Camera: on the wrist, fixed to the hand. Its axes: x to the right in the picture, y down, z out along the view.
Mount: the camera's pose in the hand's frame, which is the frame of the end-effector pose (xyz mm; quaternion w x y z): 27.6 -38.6 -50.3 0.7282 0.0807 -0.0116 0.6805
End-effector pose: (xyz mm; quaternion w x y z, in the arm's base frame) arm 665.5 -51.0 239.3 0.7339 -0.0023 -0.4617 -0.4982
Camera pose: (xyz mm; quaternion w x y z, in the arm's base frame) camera 673.3 -113.9 211.6 0.8683 -0.2624 -0.3834 0.1739
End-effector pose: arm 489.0 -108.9 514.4 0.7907 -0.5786 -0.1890 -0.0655
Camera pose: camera 513.2 -165.4 546.1 0.6649 -0.4869 0.2416 0.5123
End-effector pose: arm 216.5 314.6 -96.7 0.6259 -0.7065 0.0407 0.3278
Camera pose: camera 276.9 286.7 -77.7 0.2902 -0.4325 0.5296 0.6695
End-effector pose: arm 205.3 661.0 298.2 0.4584 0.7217 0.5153 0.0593
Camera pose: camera 163.4 715.1 288.4 0.2412 0.9139 -0.1164 0.3052
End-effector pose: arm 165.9 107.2 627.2 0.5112 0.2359 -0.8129 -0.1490
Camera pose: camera 210.1 59.8 651.3 0.4452 -0.3419 -0.7704 0.3022
